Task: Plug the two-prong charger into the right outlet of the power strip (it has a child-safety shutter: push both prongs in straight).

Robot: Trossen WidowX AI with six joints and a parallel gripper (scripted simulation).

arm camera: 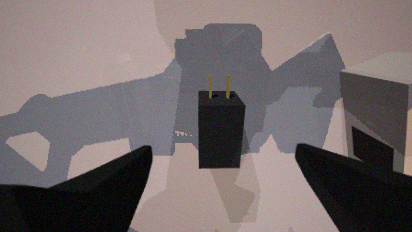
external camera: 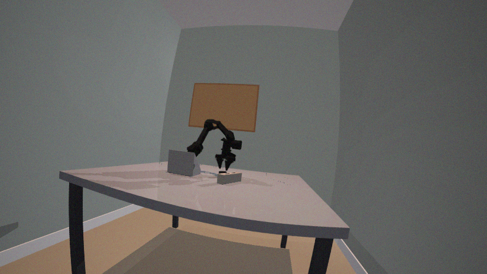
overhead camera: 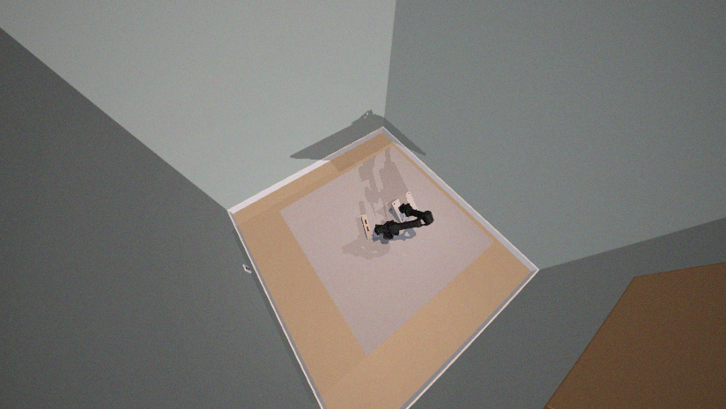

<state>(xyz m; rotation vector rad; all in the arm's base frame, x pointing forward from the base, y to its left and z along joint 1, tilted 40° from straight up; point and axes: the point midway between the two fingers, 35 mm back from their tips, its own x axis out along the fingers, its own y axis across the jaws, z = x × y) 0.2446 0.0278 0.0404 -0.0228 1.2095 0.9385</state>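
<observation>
My gripper tip is 3 cm above the black charger, 1 cm to the right of it and 1 cm short of it.
</observation>
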